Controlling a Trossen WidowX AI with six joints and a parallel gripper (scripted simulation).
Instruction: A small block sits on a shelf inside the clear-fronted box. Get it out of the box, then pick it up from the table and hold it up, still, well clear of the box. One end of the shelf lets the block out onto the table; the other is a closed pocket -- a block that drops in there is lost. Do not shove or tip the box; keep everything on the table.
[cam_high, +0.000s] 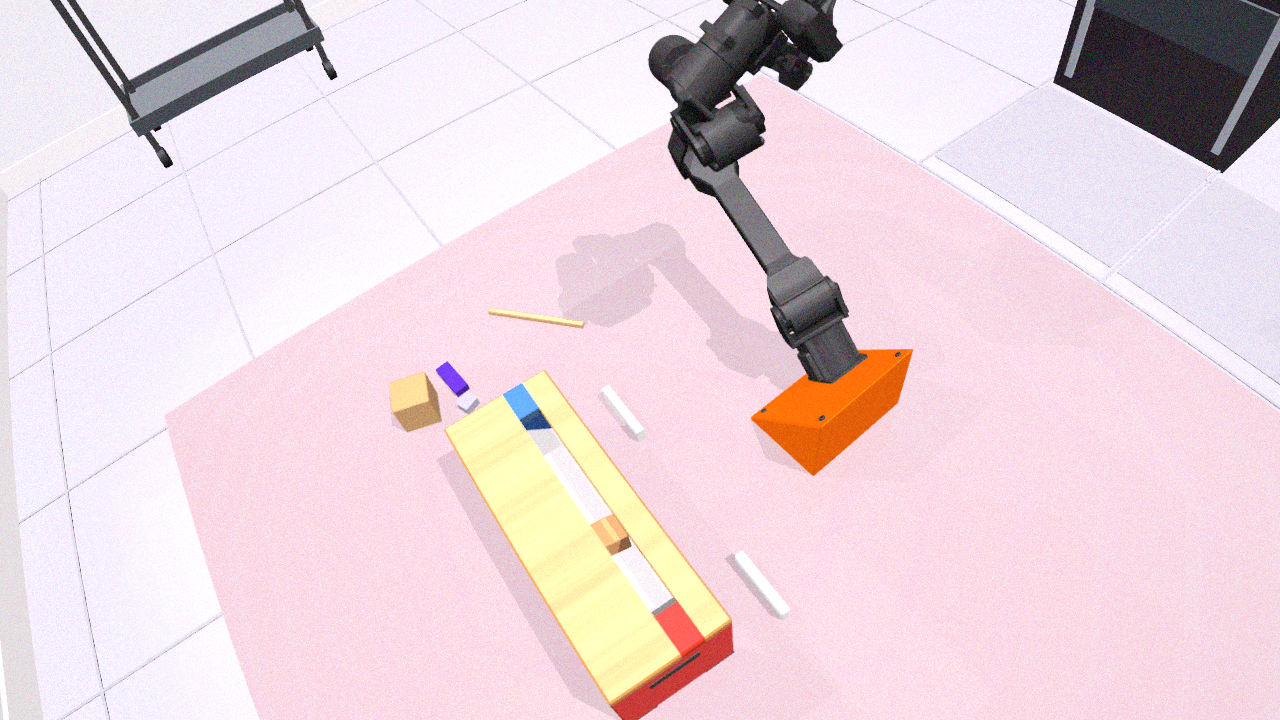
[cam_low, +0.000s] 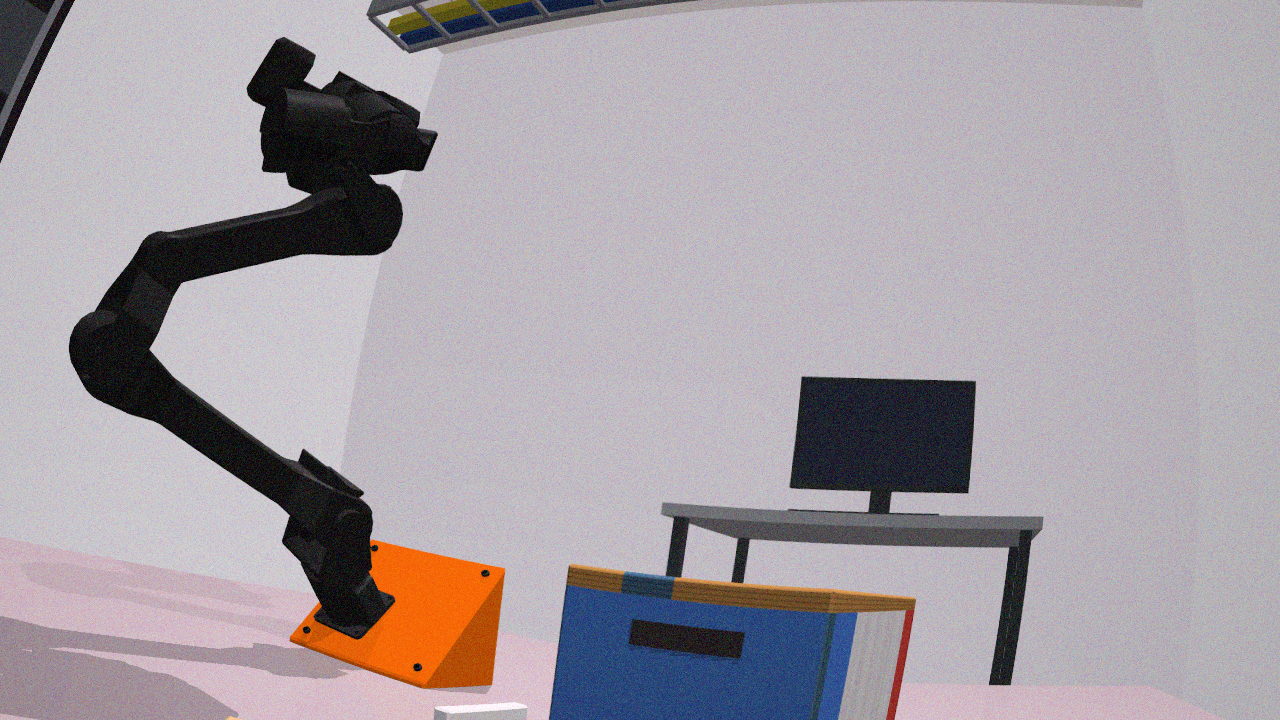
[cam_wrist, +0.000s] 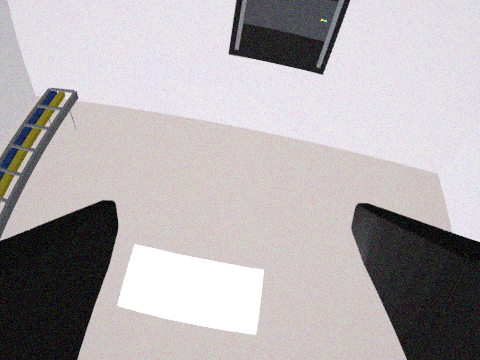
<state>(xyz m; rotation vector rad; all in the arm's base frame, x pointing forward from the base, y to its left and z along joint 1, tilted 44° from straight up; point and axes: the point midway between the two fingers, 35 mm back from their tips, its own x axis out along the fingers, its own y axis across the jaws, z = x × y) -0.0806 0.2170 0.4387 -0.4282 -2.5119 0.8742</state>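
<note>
Now: gripper tip 45 cm short of the tan block, 45 cm above it and 18 cm to the right of it. Round my gripper tip: long box 47 cm below, 44 cm ahead, 15 cm to the left; thin tan stick 53 cm below, 34 cm ahead, 23 cm to the right.
</note>
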